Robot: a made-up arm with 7 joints. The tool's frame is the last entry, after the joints.
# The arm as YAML. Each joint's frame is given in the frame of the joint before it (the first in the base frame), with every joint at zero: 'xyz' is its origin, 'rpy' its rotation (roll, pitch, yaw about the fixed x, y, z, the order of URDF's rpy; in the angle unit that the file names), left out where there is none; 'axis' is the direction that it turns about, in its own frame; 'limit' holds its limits. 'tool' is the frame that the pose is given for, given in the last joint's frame.
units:
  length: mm
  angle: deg
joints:
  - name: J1
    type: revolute
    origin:
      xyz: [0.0, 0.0, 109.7]
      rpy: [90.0, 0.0, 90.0]
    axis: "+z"
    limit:
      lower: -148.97
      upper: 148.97
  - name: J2
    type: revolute
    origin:
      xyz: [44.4, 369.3, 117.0]
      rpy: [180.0, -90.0, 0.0]
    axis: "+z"
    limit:
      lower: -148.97
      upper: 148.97
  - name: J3
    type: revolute
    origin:
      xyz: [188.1, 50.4, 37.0]
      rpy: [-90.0, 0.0, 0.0]
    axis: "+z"
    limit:
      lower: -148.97
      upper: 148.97
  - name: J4
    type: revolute
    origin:
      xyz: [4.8, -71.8, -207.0]
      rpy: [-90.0, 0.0, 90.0]
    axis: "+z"
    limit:
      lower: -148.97
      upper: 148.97
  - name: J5
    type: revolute
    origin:
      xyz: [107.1, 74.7, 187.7]
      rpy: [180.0, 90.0, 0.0]
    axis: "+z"
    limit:
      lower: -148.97
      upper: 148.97
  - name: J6
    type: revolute
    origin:
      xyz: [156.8, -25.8, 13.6]
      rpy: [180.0, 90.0, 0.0]
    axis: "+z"
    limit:
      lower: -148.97
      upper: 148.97
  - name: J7
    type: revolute
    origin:
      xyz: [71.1, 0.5, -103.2]
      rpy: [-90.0, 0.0, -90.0]
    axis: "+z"
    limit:
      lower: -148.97
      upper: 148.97
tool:
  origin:
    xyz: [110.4, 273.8, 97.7]
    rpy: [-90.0, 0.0, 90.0]
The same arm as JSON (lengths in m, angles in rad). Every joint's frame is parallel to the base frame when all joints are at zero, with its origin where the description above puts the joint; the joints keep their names.
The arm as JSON. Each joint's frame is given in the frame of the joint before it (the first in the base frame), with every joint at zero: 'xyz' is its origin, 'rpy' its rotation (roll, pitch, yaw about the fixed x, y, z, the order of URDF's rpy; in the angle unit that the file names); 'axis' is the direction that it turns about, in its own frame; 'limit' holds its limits. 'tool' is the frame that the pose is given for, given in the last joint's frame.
{"units": {"length": "m", "angle": "rad"}, "joints": [{"name": "J1", "type": "revolute", "origin": {"xyz": [0.0, 0.0, 0.1097], "rpy": [0.0, 0.0, 0.0]}, "axis": [1.0, 0.0, 0.0], "limit": {"lower": -2.6, "upper": 2.6}}, {"name": "J2", "type": "revolute", "origin": {"xyz": [0.117, 0.0444, 0.3693], "rpy": [0.0, 0.0, 0.0]}, "axis": [0.0, 1.0, 0.0], "limit": {"lower": -2.6, "upper": 2.6}}, {"name": "J3", "type": "revolute", "origin": {"xyz": [0.1881, 0.037, -0.0504], "rpy": [0.0, 0.0, 0.0]}, "axis": [0.0, 0.0, -1.0], "limit": {"lower": -2.6, "upper": 2.6}}, {"name": "J4", "type": "revolute", "origin": {"xyz": [0.0048, 0.0718, 0.207], "rpy": [0.0, 0.0, 0.0]}, "axis": [-1.0, 0.0, 0.0], "limit": {"lower": -2.6, "upper": 2.6}}, {"name": "J5", "type": "revolute", "origin": {"xyz": [-0.1877, -0.1071, 0.0747], "rpy": [0.0, 0.0, 0.0]}, "axis": [0.0, 1.0, 0.0], "limit": {"lower": -2.6, "upper": 2.6}}, {"name": "J6", "type": "revolute", "origin": {"xyz": [0.1568, 0.0136, 0.0258], "rpy": [0.0, 0.0, 0.0]}, "axis": [-1.0, 0.0, 0.0], "limit": {"lower": -2.6, "upper": 2.6}}, {"name": "J7", "type": "revolute", "origin": {"xyz": [0.1032, -0.0711, 0.0005], "rpy": [0.0, 0.0, 0.0]}, "axis": [0.0, -1.0, 0.0], "limit": {"lower": -2.6, "upper": 2.6}}], "tool": {"origin": {"xyz": [0.2738, -0.0977, -0.1104], "rpy": [0.0, 0.0, 0.0]}}}
